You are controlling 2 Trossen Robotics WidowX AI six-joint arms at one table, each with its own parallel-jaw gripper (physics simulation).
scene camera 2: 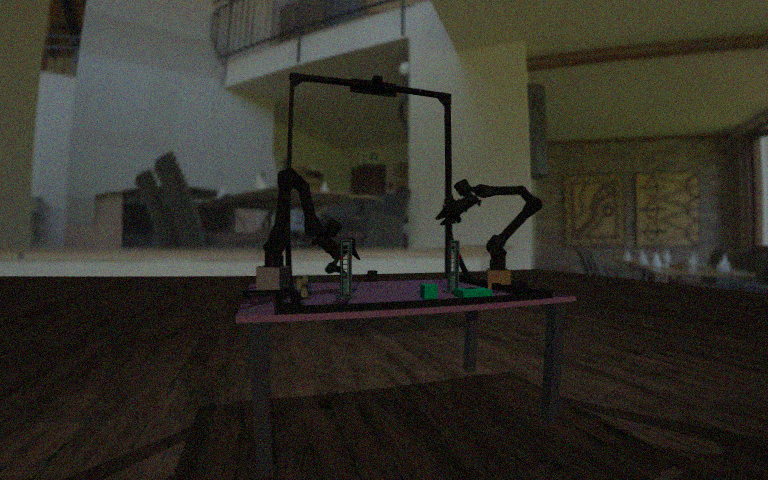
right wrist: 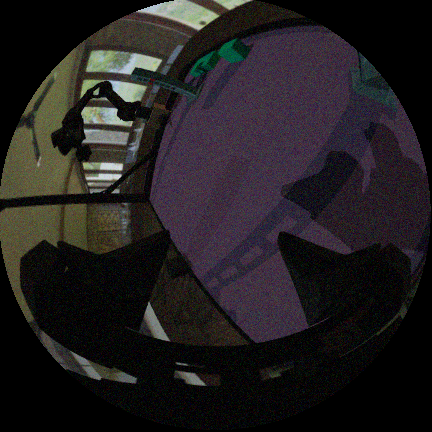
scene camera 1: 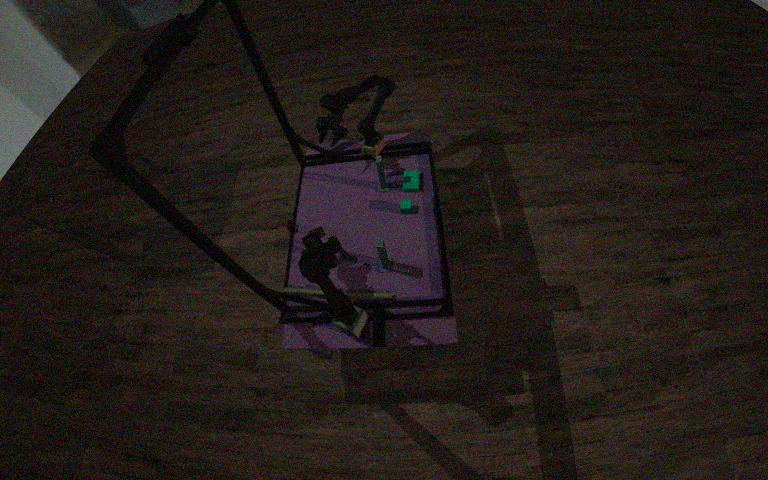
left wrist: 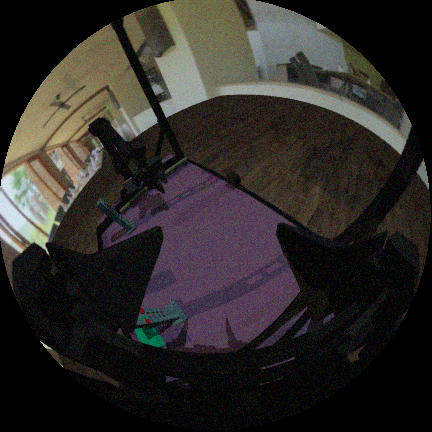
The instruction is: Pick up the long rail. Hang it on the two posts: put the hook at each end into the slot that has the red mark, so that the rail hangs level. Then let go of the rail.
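Where they show: left gripper, between the fingertips: (scene camera 2: 438, 222) (right wrist: 82, 150) (scene camera 1: 325, 145) (left wrist: 220, 230); right gripper, between the fingertips: (scene camera 2: 354, 267) (right wrist: 225, 236) (left wrist: 165, 187); left arm's base, origin of its link: (scene camera 2: 498, 269) (right wrist: 149, 113) (scene camera 1: 371, 142); right arm's base, origin of its link: (scene camera 2: 273, 266) (scene camera 1: 348, 316) (left wrist: 128, 175).
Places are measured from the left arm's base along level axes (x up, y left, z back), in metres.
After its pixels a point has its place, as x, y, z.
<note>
The long yellow-green rail (scene camera 1: 373, 295) {-0.051, 0.415, -0.759} (scene camera 2: 304, 286) {-0.049, 0.389, -0.765} lies along the mat's lower edge in scene camera 1, partly hidden by the right arm. Two teal slotted posts stand upright: the upper one (scene camera 1: 381, 174) {0.040, 0.186, -0.220} (scene camera 2: 453, 266) {0.020, 0.166, -0.203} (left wrist: 162, 315) {0.002, 0.160, -0.204} and the lower one (scene camera 1: 384, 258) {0.027, 0.404, -0.613} (scene camera 2: 346, 277) {-0.013, 0.380, -0.598} (left wrist: 116, 216) {0.027, 0.371, -0.585} (right wrist: 372, 87). Red marks show on the upper post in the left wrist view. My left gripper (scene camera 1: 330, 135) {0.219, -0.058, -0.278} (scene camera 2: 442, 216) {0.219, -0.058, -0.278} (left wrist: 220, 230) {0.219, -0.058, -0.278} is open and empty, raised beyond the mat's upper edge. My right gripper (scene camera 1: 327, 236) {0.008, 0.121, -0.639} (right wrist: 225, 236) {0.008, 0.121, -0.639} is open and empty above the mat, left of the lower post in scene camera 1.
A green notched block (scene camera 1: 411, 181) {-0.052, 0.305, -0.139} (scene camera 2: 472, 292) {-0.057, 0.343, -0.132} lies by the upper post. A small green block (scene camera 1: 405, 205) {-0.032, 0.348, -0.299} (scene camera 2: 428, 290) {-0.050, 0.372, -0.292} lies between the posts, toward the right in scene camera 1. A black overhead frame (scene camera 1: 186, 229) {0.644, 0.080, -0.994} (scene camera 2: 447, 141) {0.683, -0.332, -0.237} rises around the table.
</note>
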